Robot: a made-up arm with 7 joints. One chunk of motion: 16 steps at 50 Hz.
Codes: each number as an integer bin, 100 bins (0 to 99) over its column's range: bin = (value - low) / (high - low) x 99, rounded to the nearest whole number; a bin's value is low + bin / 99 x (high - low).
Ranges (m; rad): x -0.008..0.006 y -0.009..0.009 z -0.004..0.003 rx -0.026..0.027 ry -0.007..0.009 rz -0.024..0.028
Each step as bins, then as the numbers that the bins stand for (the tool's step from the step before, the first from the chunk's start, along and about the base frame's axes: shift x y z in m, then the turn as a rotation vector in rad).
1 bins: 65 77 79 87 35 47
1 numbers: 0.00119 0.00500 0.00159 0.02058 -0.00134 0.00069
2 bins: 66 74 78 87 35 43
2 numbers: 0.00133 0.00445 0.00152 0.02058 -0.00134 -0.00141
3 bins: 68 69 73 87 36 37
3 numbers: 0.00162 0.00355 0.00116 0.02058 -0.00118 -0.00457
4 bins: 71 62 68 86 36 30
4 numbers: 0.00204 0.00227 0.00081 0.02004 -0.00118 -0.00824
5 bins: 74 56 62 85 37 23
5 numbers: 0.00246 0.00118 0.00038 0.01951 -0.00102 -0.01192
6 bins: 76 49 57 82 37 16
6 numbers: 0.00275 -0.00009 0.00003 0.01790 -0.00102 -0.01560
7 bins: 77 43 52 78 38 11
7 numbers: 0.00289 -0.00118 -0.00032 0.01576 -0.00086 -0.01822
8 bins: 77 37 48 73 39 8
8 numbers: 0.00289 -0.00227 -0.00061 0.01308 -0.00070 -0.01980
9 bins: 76 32 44 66 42 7
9 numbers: 0.00275 -0.00318 -0.00089 0.00933 -0.00021 -0.02032
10 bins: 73 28 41 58 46 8
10 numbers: 0.00232 -0.00391 -0.00110 0.00505 0.00043 -0.01980
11 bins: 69 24 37 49 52 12
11 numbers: 0.00176 -0.00464 -0.00138 0.00023 0.00140 -0.01770
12 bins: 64 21 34 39 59 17
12 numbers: 0.00105 -0.00518 -0.00160 -0.00512 0.00254 -0.01507
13 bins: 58 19 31 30 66 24
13 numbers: 0.00020 -0.00555 -0.00181 -0.00994 0.00367 -0.01139
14 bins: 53 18 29 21 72 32
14 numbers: -0.00051 -0.00573 -0.00195 -0.01476 0.00464 -0.00719
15 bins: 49 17 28 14 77 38
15 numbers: -0.00107 -0.00591 -0.00202 -0.01851 0.00544 -0.00404
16 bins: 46 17 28 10 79 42
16 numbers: -0.00149 -0.00591 -0.00202 -0.02065 0.00577 -0.00194
